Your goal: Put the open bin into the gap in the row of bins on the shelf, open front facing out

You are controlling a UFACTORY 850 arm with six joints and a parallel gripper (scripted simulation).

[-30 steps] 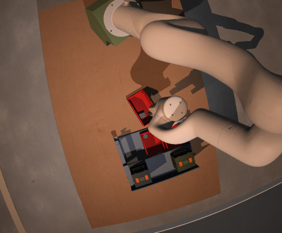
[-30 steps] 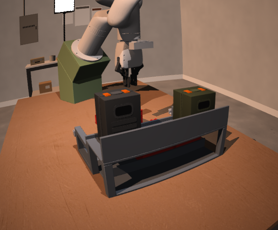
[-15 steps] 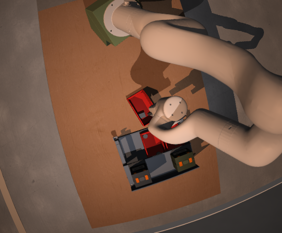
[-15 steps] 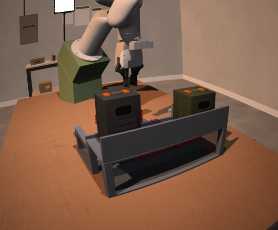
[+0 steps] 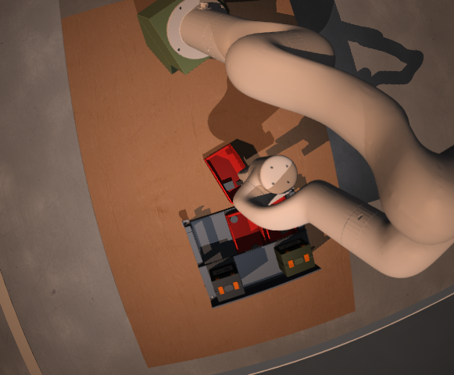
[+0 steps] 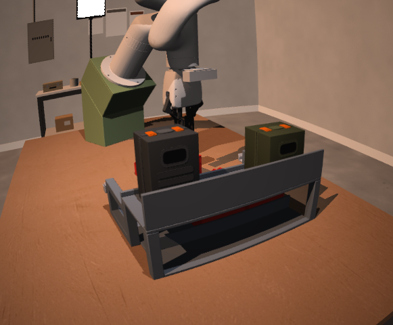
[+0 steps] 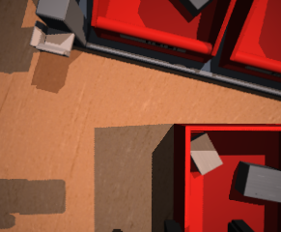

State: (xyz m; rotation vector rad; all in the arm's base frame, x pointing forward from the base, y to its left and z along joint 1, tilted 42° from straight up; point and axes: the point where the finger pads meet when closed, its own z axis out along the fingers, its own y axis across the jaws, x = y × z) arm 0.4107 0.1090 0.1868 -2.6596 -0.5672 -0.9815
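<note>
My gripper is now 11 cm above the red bin, 5 cm to the left of it and 1 cm short of it. The rest, counted from my hand: grey part 16 cm ahead, 13 cm below, 8 cm to the left; then grey shelf 24 cm ahead, 8 cm below, 2 cm to the left; then dark part 13 cm below, 6 cm to the right, 5 cm ahead.
</note>
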